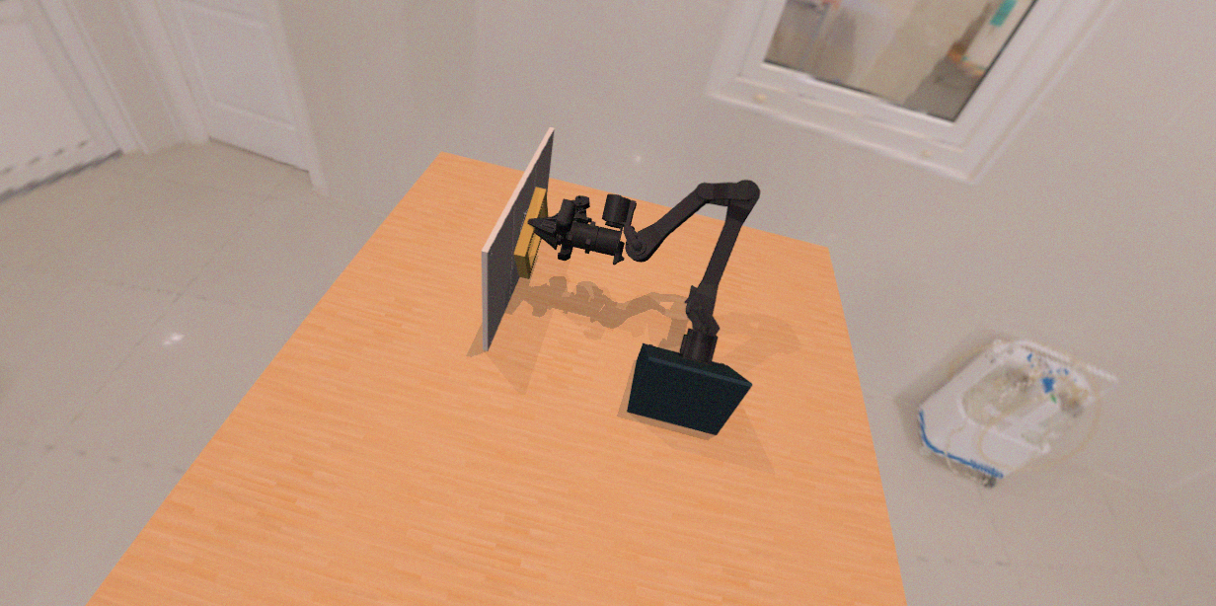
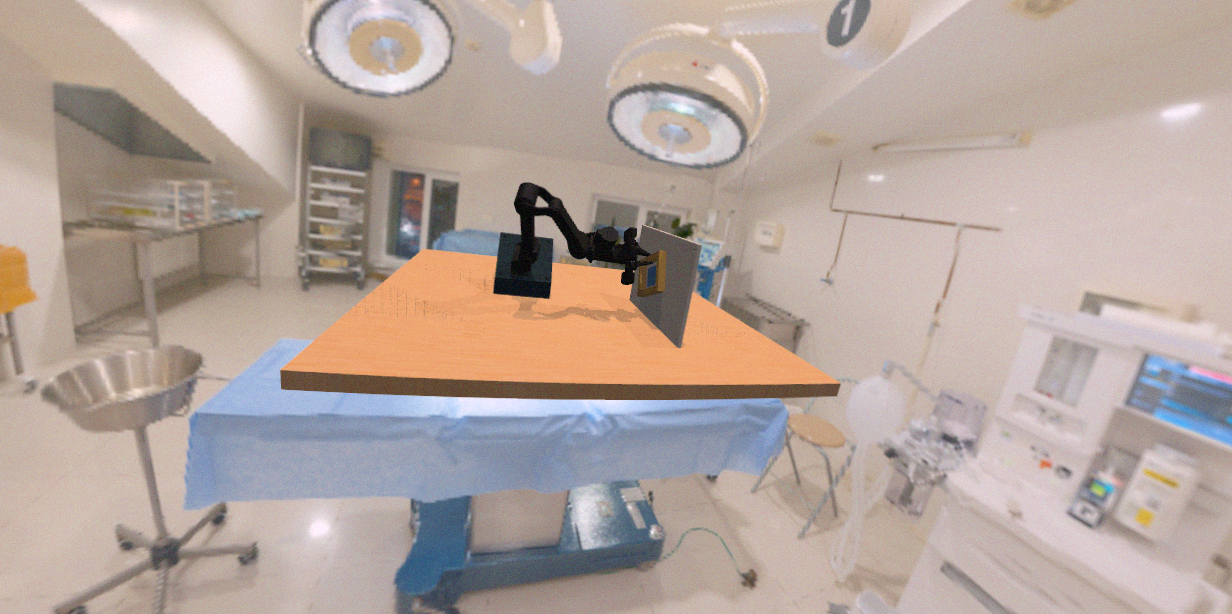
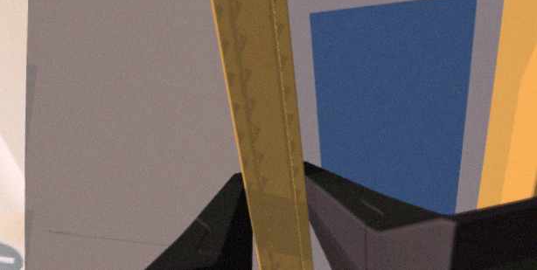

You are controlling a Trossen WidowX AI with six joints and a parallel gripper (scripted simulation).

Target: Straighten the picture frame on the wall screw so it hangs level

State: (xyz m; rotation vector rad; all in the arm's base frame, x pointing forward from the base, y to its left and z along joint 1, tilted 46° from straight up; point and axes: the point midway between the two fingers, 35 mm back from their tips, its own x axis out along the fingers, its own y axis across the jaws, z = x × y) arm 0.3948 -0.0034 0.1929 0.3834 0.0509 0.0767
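Now: the picture frame 50 mm below my gripper tip and 20 mm to the right of it. Round my gripper tip: grey wall panel (50 mm below, 20 mm to the right, 20 mm ahead).
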